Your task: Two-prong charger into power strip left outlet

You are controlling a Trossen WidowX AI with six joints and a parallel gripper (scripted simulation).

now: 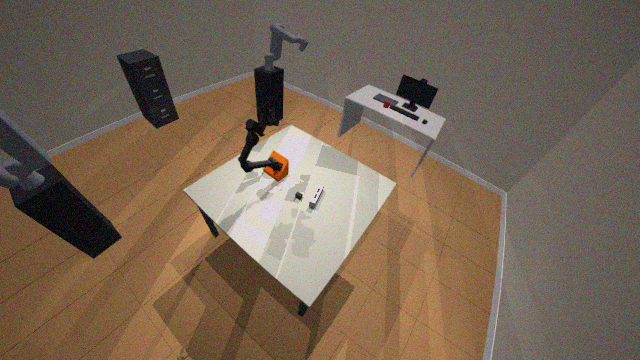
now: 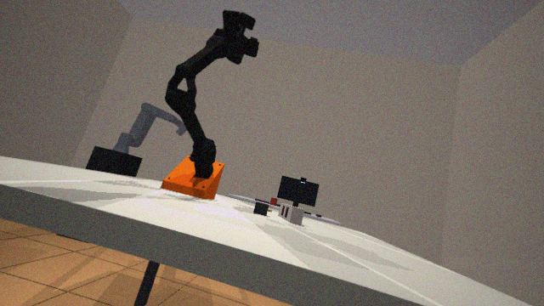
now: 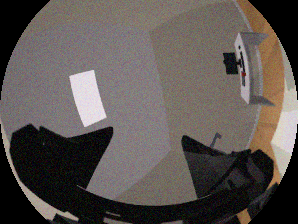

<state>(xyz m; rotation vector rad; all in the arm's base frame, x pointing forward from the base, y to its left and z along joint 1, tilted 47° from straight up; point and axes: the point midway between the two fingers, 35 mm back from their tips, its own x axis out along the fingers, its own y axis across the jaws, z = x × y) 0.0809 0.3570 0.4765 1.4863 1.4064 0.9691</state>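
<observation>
Right now my gripper tip is 27 cm short of the two-prong charger, 2 cm to the left of it and 70 cm above it.
</observation>
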